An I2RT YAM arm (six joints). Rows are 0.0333 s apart.
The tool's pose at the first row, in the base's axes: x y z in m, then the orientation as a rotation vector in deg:
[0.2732 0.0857 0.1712 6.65 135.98 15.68]
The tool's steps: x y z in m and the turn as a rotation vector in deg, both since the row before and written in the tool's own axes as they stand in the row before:
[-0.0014 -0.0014 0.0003 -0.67 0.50 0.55]
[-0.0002 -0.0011 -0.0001 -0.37 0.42 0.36]
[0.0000 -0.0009 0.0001 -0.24 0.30 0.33]
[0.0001 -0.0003 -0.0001 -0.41 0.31 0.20]
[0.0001 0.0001 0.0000 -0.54 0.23 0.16]
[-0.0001 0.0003 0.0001 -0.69 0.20 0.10]
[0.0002 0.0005 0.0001 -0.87 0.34 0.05]
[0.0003 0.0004 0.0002 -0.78 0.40 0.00]
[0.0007 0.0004 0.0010 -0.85 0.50 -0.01]
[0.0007 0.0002 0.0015 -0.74 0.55 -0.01]
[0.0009 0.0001 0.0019 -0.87 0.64 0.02]
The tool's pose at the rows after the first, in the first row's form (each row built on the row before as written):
[0.2744 0.0842 0.1716 6.93 136.36 16.80]
[0.2745 0.0831 0.1715 7.14 136.71 17.46]
[0.2746 0.0822 0.1712 7.39 136.96 17.94]
[0.2745 0.0819 0.1711 7.40 137.19 18.56]
[0.2744 0.0820 0.1711 7.31 137.31 19.31]
[0.2745 0.0823 0.1712 7.09 137.37 20.21]
[0.2744 0.0828 0.1711 6.70 137.53 21.32]
[0.2743 0.0833 0.1709 6.28 137.76 22.31]
[0.2744 0.0841 0.1699 5.80 138.06 23.40]
[0.2748 0.0848 0.1685 5.36 138.43 24.36]
[0.2753 0.0856 0.1666 4.88 138.85 25.51]

